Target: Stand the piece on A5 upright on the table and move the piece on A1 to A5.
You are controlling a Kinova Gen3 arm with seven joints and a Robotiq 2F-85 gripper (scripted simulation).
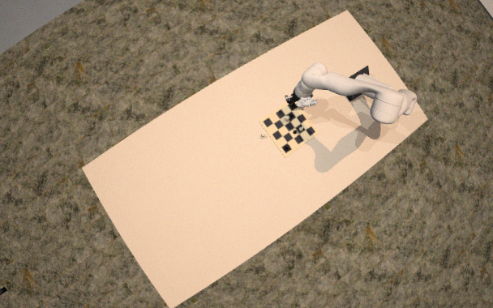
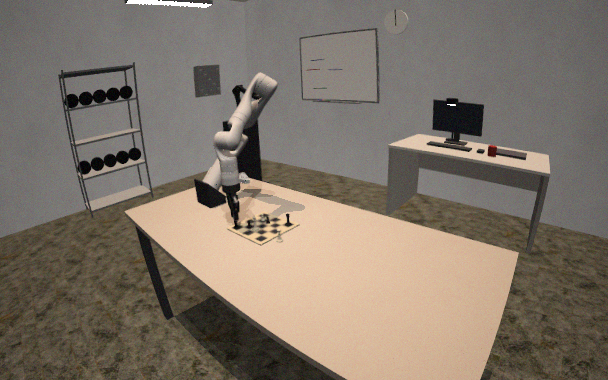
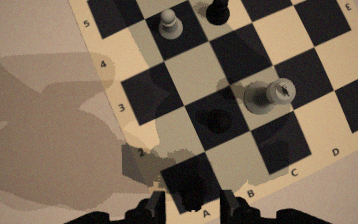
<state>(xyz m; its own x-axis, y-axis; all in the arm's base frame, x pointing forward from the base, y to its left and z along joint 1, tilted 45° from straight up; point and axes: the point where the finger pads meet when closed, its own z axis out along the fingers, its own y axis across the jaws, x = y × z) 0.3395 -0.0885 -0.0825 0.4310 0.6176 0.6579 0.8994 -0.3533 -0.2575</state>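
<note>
The white pawn lies 4 cm ahead of my hand, 12 cm to the left of it and 5 cm below it. The rest, counted from my hand: chessboard 8 cm ahead, 8 cm to the left, 6 cm below.
</note>
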